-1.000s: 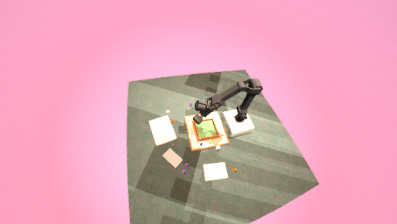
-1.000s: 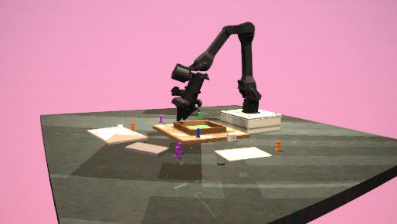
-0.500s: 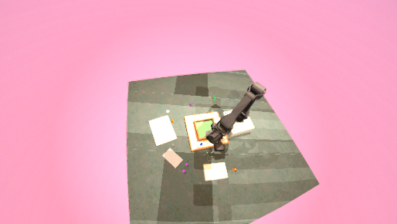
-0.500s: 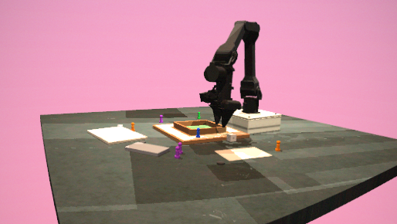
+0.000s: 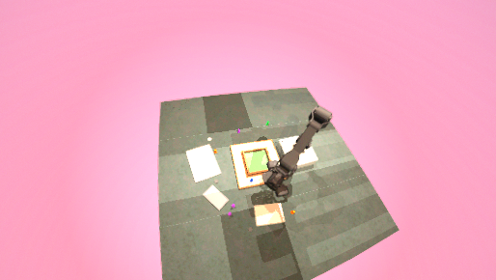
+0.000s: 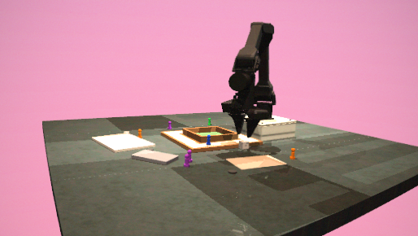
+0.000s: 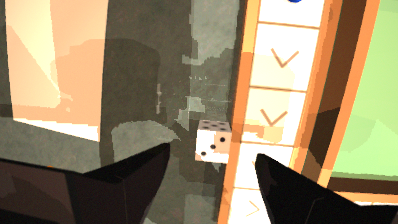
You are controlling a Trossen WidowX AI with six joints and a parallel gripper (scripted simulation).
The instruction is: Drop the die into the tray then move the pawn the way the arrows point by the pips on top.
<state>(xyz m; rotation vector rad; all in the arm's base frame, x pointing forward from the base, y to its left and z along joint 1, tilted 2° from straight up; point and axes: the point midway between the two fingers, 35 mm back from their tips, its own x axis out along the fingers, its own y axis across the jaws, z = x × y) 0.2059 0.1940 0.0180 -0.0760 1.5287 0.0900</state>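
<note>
Now: the white die 3 cm below my gripper tip. The rest, counted from my gripper tip: small slab (32 cm ahead, 4 cm to the left, 4 cm below); blue pawn (11 cm ahead, 3 cm to the right, 2 cm below); dice tray (6 cm ahead, 15 cm to the right, 4 cm below).
</note>
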